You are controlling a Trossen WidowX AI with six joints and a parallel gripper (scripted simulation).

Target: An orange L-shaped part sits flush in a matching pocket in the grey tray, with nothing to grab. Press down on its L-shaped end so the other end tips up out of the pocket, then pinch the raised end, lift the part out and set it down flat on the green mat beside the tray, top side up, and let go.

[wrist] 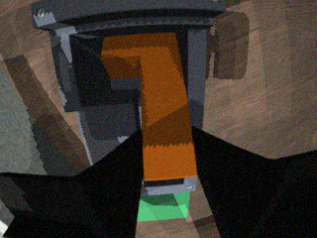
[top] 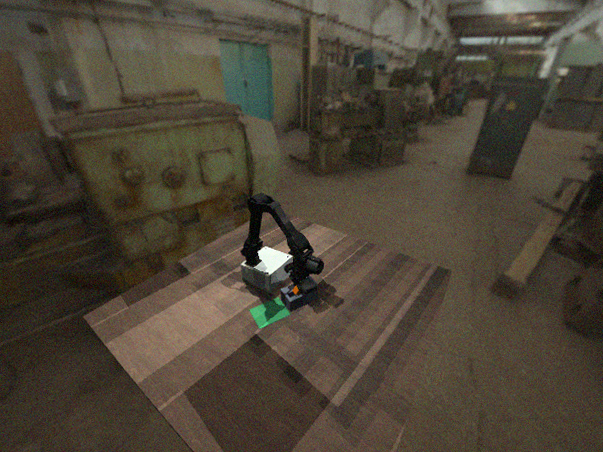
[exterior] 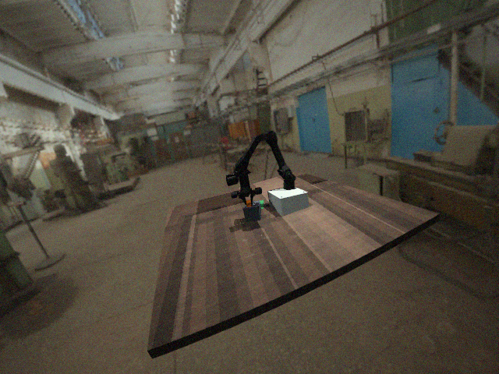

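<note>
Now: the green mat 13 cm to the right of my gripper tip, 8 cm below it and 8 cm behind it. The rest, counted from my gripper tip: orange L-shaped part: 3 cm to the left, 3 cm below.
</note>
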